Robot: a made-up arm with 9 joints. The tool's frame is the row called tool. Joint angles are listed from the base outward.
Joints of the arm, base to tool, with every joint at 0 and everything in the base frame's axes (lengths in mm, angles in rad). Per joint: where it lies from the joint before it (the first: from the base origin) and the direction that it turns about. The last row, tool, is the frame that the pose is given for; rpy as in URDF.
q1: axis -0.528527 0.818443 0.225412 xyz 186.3 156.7 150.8
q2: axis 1 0 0 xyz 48.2 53.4 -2.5
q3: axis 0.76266 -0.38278 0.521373 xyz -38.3 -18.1 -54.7
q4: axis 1 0 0 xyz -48.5 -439.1 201.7
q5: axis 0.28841 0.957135 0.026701 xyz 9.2 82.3 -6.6
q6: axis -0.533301 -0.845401 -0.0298 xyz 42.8 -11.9 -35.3
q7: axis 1 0 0 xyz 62.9 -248.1 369
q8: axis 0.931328 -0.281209 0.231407 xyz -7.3 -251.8 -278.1
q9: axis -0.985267 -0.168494 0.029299 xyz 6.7 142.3 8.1
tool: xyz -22.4 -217.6 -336 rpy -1.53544 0.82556 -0.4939
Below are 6 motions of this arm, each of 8 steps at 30 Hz.
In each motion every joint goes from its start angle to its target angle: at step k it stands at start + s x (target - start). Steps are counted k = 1, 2, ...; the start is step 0. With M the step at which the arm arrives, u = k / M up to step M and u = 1 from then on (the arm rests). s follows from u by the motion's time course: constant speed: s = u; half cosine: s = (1 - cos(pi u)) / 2; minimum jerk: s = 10 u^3 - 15 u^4 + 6 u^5.
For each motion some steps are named. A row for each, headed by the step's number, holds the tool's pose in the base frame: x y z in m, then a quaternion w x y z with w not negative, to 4 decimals.
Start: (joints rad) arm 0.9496 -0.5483 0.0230 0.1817 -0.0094 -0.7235 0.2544 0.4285 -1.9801
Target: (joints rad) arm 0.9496 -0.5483 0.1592 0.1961 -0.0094 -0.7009 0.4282 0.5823 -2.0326
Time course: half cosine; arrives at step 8
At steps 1, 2, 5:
1: 0.6993 0.2788 0.5235 0.5730 0.5775 0.5699 0.1158
2: 0.7132 0.2736 0.5296 0.5697 0.5953 0.5542 0.1178
5: 0.7806 0.2354 0.5602 0.5472 0.6805 0.4715 0.1231

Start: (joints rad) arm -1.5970 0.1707 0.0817 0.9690 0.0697 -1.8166 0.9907 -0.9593 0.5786
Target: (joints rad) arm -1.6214 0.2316 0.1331 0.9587 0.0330 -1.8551 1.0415 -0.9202 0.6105
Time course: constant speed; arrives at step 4
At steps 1, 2, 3, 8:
1: 0.2875 0.2093 -0.2794 0.3652 -0.4639 -0.4775 0.6507
2: 0.2954 0.2083 -0.2747 0.3546 -0.4638 -0.4864 0.6500
3: 0.3032 0.2072 -0.2700 0.3439 -0.4638 -0.4950 0.6493
8: 0.3111 0.2062 -0.2651 0.3331 -0.4639 -0.5033 0.6485

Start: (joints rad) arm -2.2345 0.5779 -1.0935 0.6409 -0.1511 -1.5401 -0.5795 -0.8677 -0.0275
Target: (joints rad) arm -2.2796 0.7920 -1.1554 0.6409 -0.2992 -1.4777 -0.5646 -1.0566 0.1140
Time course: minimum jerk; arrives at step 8
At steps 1, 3, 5, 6, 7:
1: 0.8766 0.4481 -0.4961 0.9009 -0.3439 -0.1035 0.2438
3: 0.9162 0.4165 -0.4819 0.9047 -0.3602 -0.0953 0.2065
5: 0.9778 0.3601 -0.4548 0.9081 -0.3858 -0.0785 0.1423
6: 0.9990 0.3382 -0.4437 0.9084 -0.3948 -0.0713 0.1181
7: 1.0092 0.3269 -0.4379 0.9082 -0.3992 -0.0675 0.1058

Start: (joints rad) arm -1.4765 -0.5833 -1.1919 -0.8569 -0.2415 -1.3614 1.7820 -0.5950 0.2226
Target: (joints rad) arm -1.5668 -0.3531 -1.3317 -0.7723 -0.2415 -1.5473 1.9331 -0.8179 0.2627
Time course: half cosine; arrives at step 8
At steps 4, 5, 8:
4: 0.0843 0.1126 0.2352 0.6711 0.5328 0.4816 -0.1838
5: 0.0842 0.1024 0.2481 0.6678 0.5544 0.4747 -0.1462
8: 0.0807 0.0825 0.2666 0.6609 0.5855 0.4617 -0.0846

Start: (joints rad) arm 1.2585 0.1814 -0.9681 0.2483 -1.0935 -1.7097 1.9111 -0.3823 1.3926
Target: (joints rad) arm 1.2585 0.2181 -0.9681 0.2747 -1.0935 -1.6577 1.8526 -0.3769 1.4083
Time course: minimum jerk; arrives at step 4
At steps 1, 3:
1: 0.5146 0.1531 0.2882 0.1340 -0.3915 0.9035 0.1114
3: 0.5128 0.1262 0.3012 0.1322 -0.4098 0.8939 0.1250

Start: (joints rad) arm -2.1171 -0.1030 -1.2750 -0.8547 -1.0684 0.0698 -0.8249 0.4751 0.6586
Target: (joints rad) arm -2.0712 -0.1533 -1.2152 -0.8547 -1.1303 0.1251 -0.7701 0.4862 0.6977
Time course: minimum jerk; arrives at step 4
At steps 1, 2, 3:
1: -0.9395 0.2186 0.4949 0.0556 0.5455 -0.5272 0.6492
2: -0.9313 0.2529 0.4980 0.0768 0.5462 -0.5062 0.6630
3: -0.9227 0.2865 0.4994 0.0980 0.5468 -0.4842 0.6760

